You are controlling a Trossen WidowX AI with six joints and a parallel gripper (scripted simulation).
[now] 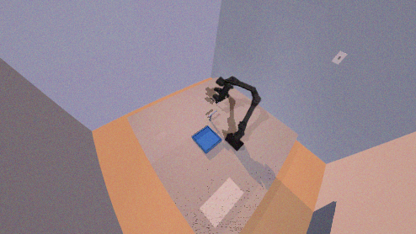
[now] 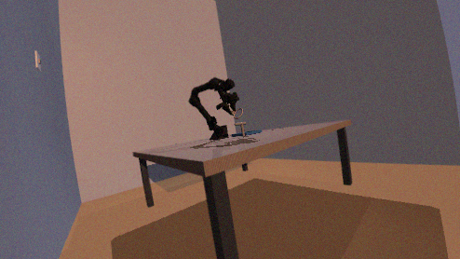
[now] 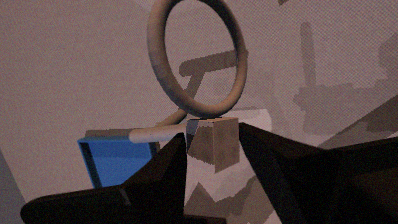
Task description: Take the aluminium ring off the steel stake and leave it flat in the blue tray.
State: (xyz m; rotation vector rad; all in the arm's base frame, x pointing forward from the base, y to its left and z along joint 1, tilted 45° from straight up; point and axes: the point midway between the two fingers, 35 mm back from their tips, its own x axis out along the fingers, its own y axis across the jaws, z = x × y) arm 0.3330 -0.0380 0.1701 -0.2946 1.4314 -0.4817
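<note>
The blue tray is 130 mm behind my gripper tip, 280 mm to the left of it and 160 mm below it. The rest, counted from my gripper tip: aluminium ring: 40 mm ahead, 10 mm to the right.
</note>
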